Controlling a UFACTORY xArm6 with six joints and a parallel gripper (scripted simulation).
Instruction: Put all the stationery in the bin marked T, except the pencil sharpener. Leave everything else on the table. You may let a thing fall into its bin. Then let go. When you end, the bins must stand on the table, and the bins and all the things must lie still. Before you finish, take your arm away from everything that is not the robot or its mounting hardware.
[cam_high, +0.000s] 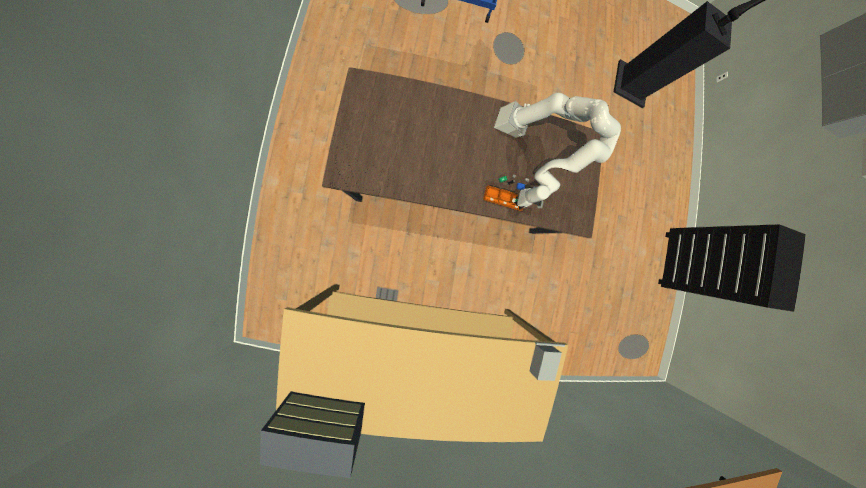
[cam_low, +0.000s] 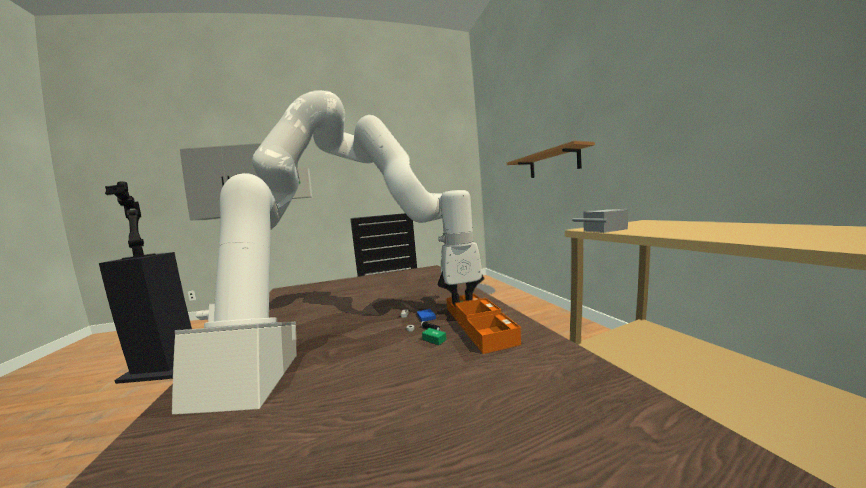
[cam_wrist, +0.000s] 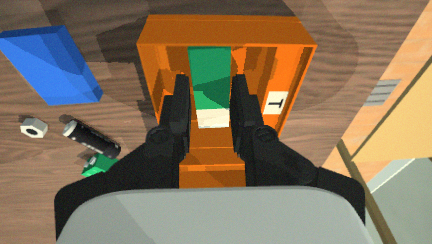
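The blue block lies 10 cm behind my hand, 3 cm below it and 1 cm to the left of it. Round my hand: orange bin 8 cm to the right, 1 cm below, 1 cm ahead; green 9V battery 12 cm to the right, 11 cm behind, 3 cm below; black cylinder 10 cm behind, 7 cm to the right, 3 cm below.
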